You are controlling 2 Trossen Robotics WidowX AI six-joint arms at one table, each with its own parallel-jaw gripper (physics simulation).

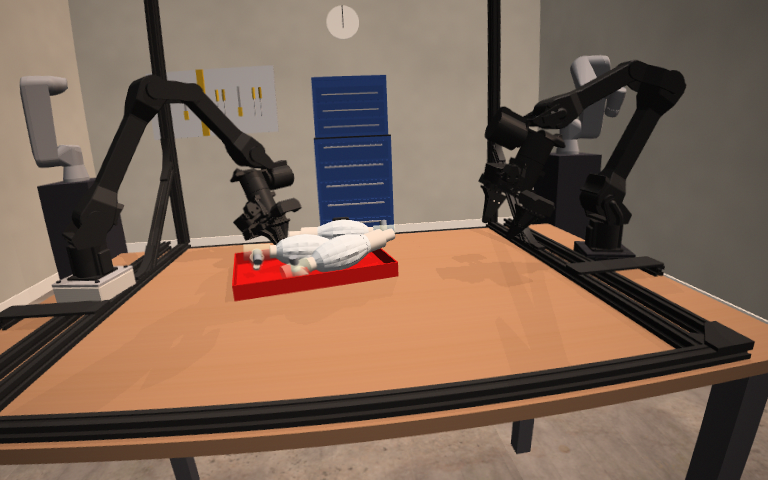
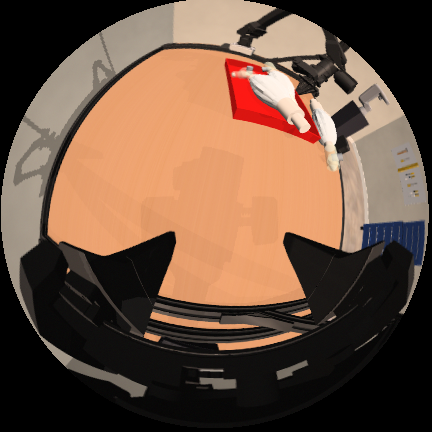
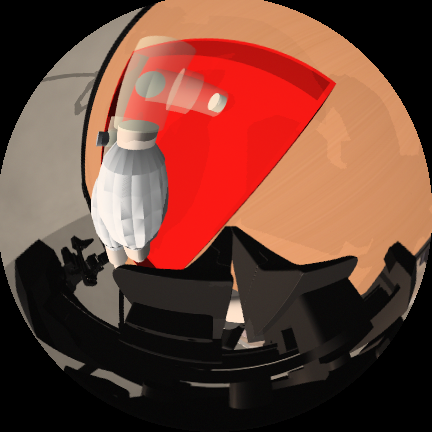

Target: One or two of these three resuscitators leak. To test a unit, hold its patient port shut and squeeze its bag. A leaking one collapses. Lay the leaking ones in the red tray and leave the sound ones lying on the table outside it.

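Observation:
Two resuscitators with white ribbed bags lie side by side in the red tray [image 1: 317, 282] [image 2: 245, 114] [image 3: 225, 150]: the front one [image 1: 342, 253] [image 2: 274, 89] [image 3: 132, 195] and another [image 1: 300, 247], partly hidden beside it. Their bag ends reach over the tray's rim. The third resuscitator [image 1: 344, 227] [image 2: 327, 128] lies behind the tray, outside it. My right gripper [image 1: 282, 240] [image 2: 294, 94] [image 3: 229, 231] is shut and empty, low at the tray's back edge, near the third unit's left end. My left gripper [image 1: 500, 227] [image 2: 231, 238] is open and empty, above the table at the right.
A black rail frame [image 1: 351, 400] runs round the wooden table [image 1: 362, 345], with uprights at the back left and back right. A blue drawer cabinet [image 1: 352, 121] stands behind the table. Grey robot arms on dark pedestals stand behind at both sides.

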